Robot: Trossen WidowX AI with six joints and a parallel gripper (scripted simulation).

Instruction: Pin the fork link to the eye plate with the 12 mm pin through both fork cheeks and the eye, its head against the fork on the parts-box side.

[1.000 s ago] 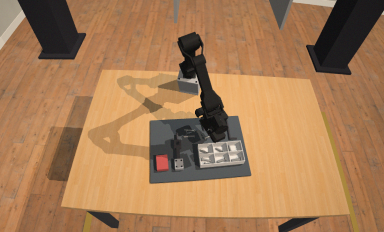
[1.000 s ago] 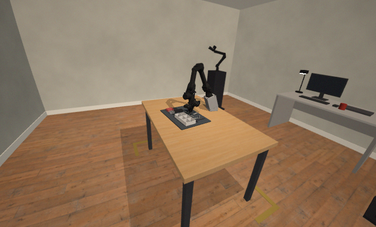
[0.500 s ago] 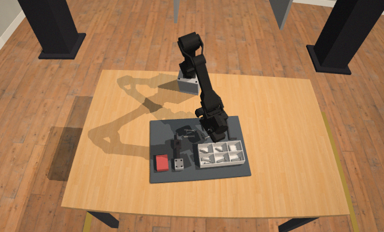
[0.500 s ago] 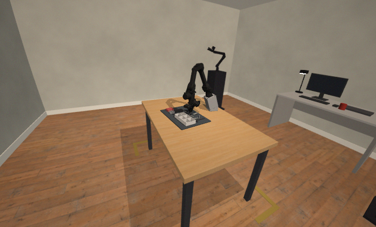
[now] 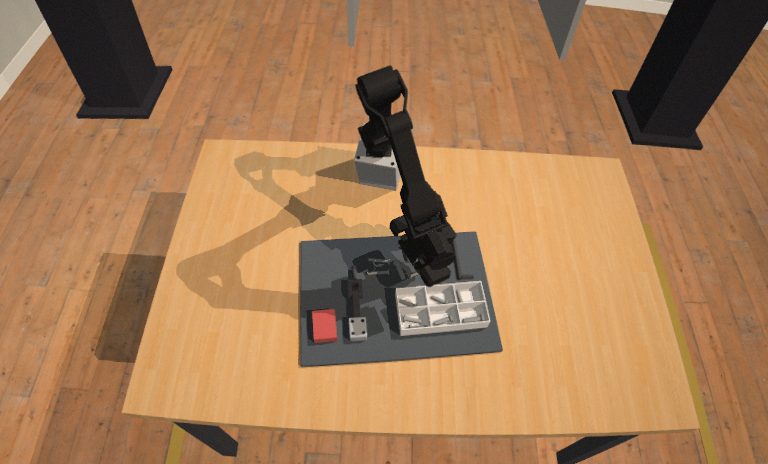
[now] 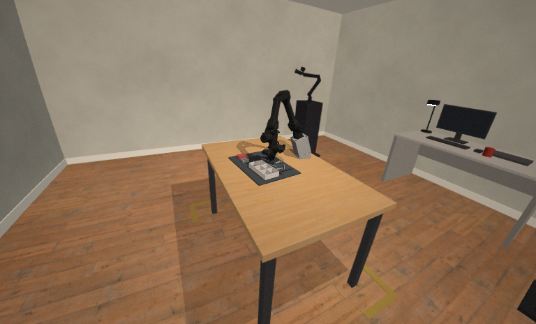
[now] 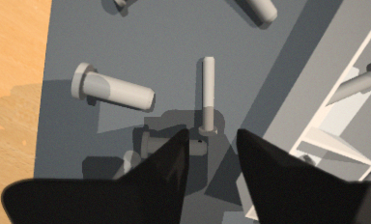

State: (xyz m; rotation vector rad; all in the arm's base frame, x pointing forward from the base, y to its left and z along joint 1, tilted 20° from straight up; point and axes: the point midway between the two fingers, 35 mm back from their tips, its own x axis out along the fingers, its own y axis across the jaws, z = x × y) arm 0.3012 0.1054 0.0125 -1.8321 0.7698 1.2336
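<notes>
My gripper is now 70 mm above the pale pin, 40 mm to the left of it and 10 mm past it. The rest, counted from my hand: dark eye plate bar (140 mm to the right, 80 mm ahead, 60 mm below); then long black bar (120 mm to the left, 70 mm below, 20 mm behind); then white parts box (100 mm ahead, 70 mm below, 60 mm to the left).
</notes>
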